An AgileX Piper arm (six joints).
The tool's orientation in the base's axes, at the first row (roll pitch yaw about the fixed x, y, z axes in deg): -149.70, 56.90, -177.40
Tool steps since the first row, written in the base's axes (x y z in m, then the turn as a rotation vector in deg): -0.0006, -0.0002, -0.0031, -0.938, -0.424, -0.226; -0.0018, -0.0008, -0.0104, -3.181, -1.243, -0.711; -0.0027, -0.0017, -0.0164, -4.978, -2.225, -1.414; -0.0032, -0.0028, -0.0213, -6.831, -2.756, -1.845; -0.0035, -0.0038, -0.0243, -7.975, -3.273, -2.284; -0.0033, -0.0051, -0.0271, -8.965, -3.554, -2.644; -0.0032, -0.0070, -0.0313, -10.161, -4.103, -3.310; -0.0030, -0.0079, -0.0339, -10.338, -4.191, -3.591; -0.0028, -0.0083, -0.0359, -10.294, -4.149, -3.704; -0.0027, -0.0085, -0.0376, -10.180, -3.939, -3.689; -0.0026, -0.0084, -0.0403, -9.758, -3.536, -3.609
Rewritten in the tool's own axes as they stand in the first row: 0.0029, 0.0004, 0.0011, 0.712, -0.671, -0.393; 0.0097, 0.0015, 0.0039, 2.362, -2.119, -1.450; 0.0153, 0.0020, 0.0065, 3.955, -3.479, -1.996; 0.0197, 0.0022, 0.0090, 5.340, -4.538, -2.923; 0.0224, 0.0020, 0.0106, 6.345, -5.311, -3.326; 0.0246, 0.0017, 0.0127, 7.194, -5.839, -3.761; 0.0281, 0.0012, 0.0157, 8.418, -6.598, -4.080; 0.0302, 0.0012, 0.0175, 8.752, -6.666, -4.038; 0.0318, 0.0015, 0.0188, 8.821, -6.581, -3.972; 0.0332, 0.0018, 0.0197, 8.742, -6.356, -3.993; 0.0354, 0.0027, 0.0210, 8.434, -5.861, -3.906
